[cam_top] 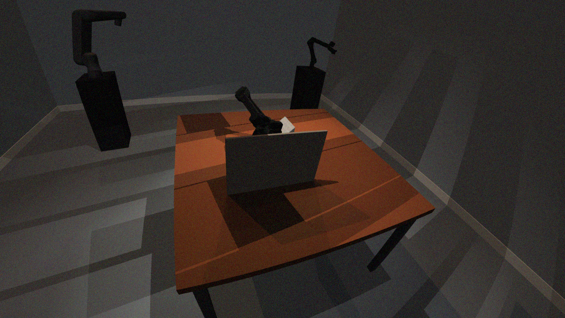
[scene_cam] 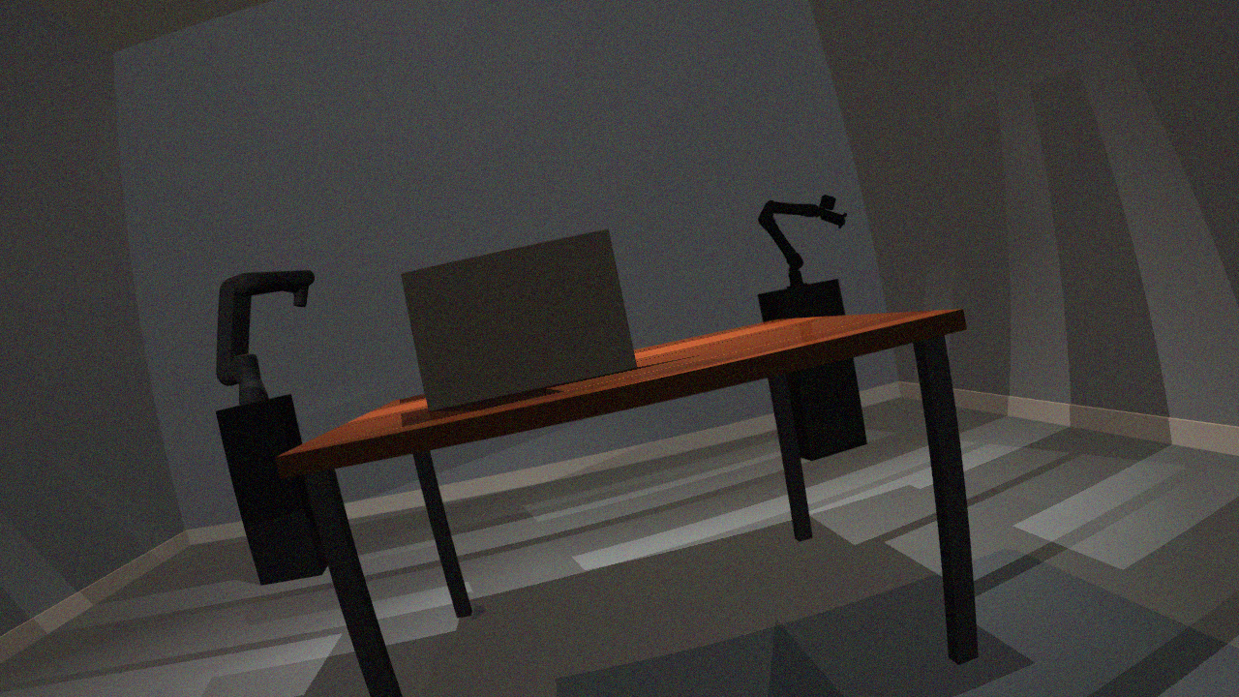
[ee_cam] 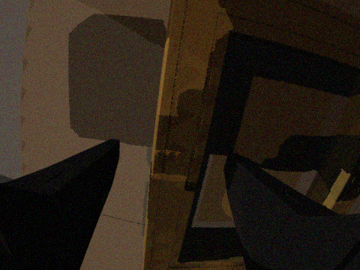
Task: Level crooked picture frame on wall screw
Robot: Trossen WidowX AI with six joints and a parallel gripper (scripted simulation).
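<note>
Right now the yellow-brown picture frame is 1 cm ahead of my gripper tip, 1 cm to the right of it and 5 cm below it. Also, from my gripper tip: wall panel 2 cm ahead, 1 cm to the right, 6 cm below.
</note>
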